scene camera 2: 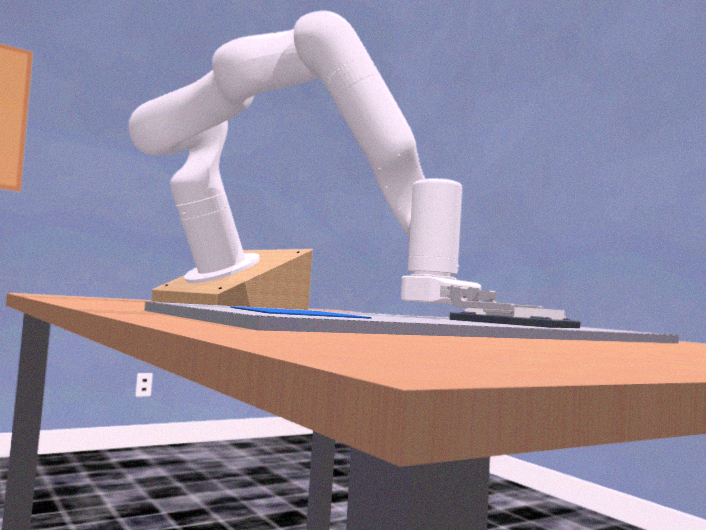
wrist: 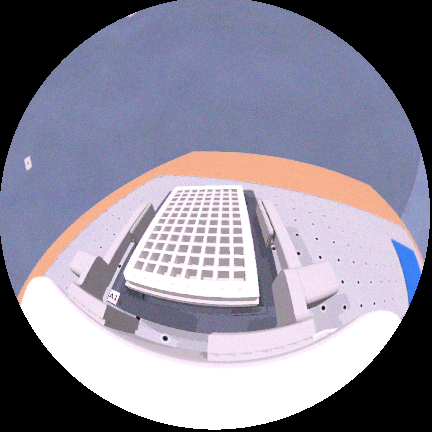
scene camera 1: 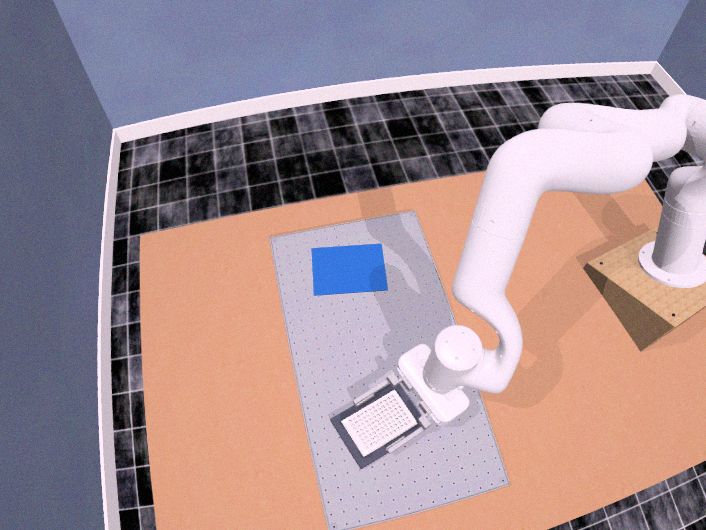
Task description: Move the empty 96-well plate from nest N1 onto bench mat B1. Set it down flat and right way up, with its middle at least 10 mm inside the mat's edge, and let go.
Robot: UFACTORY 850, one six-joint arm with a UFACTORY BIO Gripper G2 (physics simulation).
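Note:
The white 96-well plate (scene camera 1: 380, 423) (scene camera 2: 541, 313) (wrist: 195, 235) sits flat, wells up, on the dark nest N1 (scene camera 1: 349, 442) (scene camera 2: 513, 322) (wrist: 175, 317). My gripper (scene camera 1: 389, 417) (wrist: 204, 220) is open, low over the nest, with one finger along each long side of the plate. In the wrist view a gap shows between each finger pad and the plate. In scene camera 2 the fingers are level with the plate, and its near end is partly hidden by them. The blue bench mat B1 (scene camera 1: 347, 270) (scene camera 2: 302, 312) (wrist: 407, 267) lies flat, with nothing on it.
A grey perforated board (scene camera 1: 342, 353) (scene camera 2: 399, 327) (wrist: 345, 250) carries the nest and the mat, which lie toward opposite ends. It lies on the orange table (scene camera 1: 216, 342) (scene camera 2: 342, 353). A wooden wedge (scene camera 1: 633, 285) (scene camera 2: 279, 285) under the arm's base stands beside the board.

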